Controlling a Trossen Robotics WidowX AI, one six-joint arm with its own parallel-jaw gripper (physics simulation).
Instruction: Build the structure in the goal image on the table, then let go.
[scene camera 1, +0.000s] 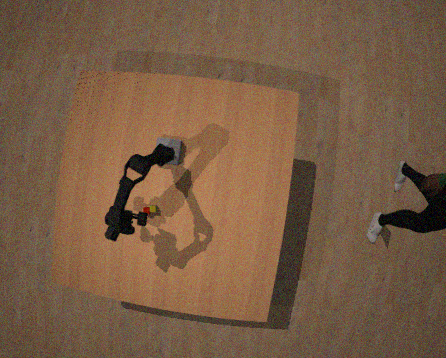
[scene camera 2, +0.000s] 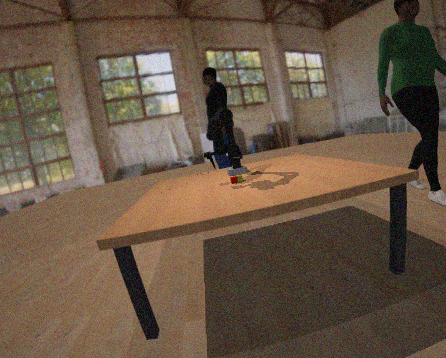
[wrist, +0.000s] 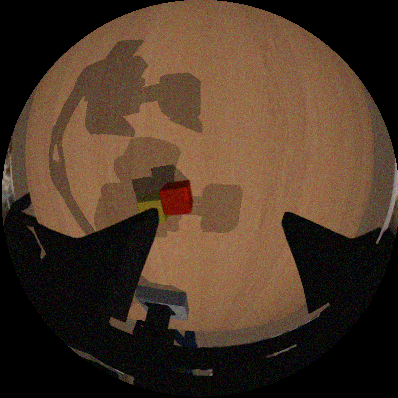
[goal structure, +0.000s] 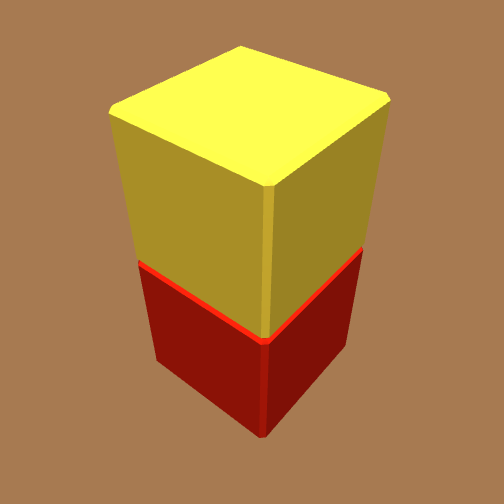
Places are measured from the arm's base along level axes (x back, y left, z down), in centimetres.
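Where they show: gripper, between the fingertips: (scene camera 1: 133, 214) (scene camera 2: 223, 167) (wrist: 224, 216); arm's base, origin of its link: (scene camera 1: 167, 154) (scene camera 2: 237, 167) (wrist: 160, 308).
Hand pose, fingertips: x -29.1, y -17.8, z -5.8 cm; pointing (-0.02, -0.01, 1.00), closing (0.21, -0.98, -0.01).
Observation:
Each offset is from my fingertips to the centre of the thing. Level surfaces: height alone.
A red block @[dx +1.0, dy +5.1, dz +8.4 cm] (scene camera 1: 146, 210) (scene camera 2: 233, 180) (wrist: 176, 198) and a yellow block @[dx +1.9, dy +8.5, dz +8.4 cm] (scene camera 1: 153, 209) (scene camera 2: 239, 178) (wrist: 145, 205) sit side by side on the table @[dz +10.0 cm] (scene camera 1: 225, 200) (scene camera 2: 165, 210) (wrist: 300, 125). In the wrist view the red block partly overlaps the yellow one, and the left finger hides part of the yellow block. My gripper (wrist: 224, 216) is open and empty, above the table. In the wrist view the red block shows ahead of the gap between the fingertips, towards the left finger. In scene camera 2 the gripper is hard to make out against a dark figure.
The arm's grey base (scene camera 1: 177, 150) (scene camera 2: 239, 170) (wrist: 162, 295) stands on the table behind the blocks as scene camera 2 sees them. The arm's shadows fall around the blocks. A person in green (scene camera 2: 407, 55) and a person in black (scene camera 2: 216, 100) stand beyond the table.

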